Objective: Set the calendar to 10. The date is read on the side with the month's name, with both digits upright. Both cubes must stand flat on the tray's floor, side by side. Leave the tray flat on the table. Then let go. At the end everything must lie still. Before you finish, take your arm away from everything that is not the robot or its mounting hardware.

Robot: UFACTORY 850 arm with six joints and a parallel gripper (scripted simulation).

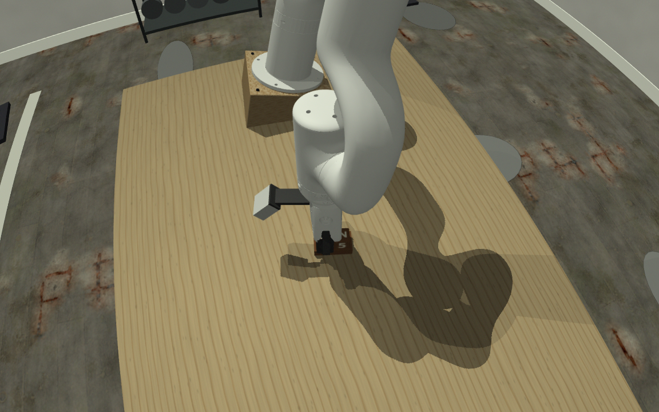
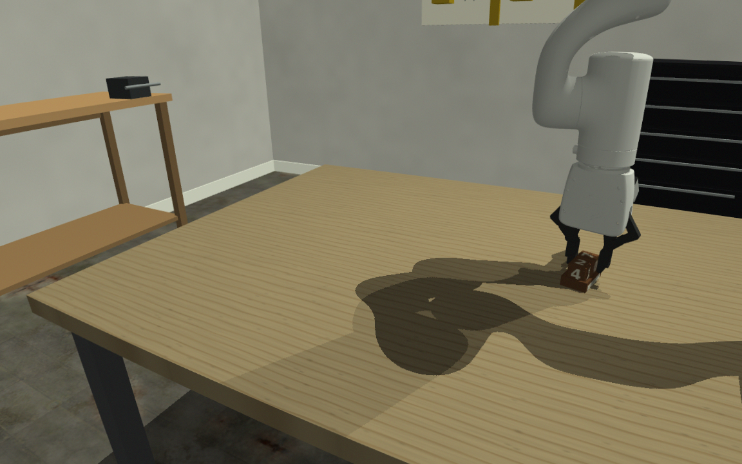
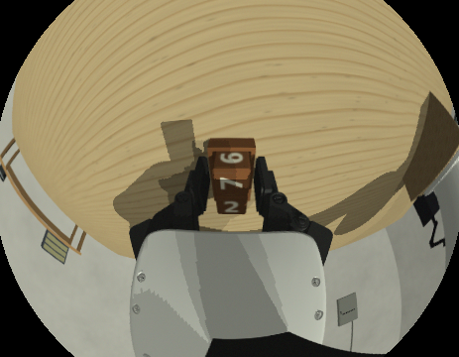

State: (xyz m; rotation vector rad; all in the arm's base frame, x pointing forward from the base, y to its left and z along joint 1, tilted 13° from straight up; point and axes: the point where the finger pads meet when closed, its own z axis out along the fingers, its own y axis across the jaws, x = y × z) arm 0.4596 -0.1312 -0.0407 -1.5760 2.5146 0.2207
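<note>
The small brown tray is 10 mm ahead of my hand, 20 mm to the left of it and 30 mm below it.
</note>
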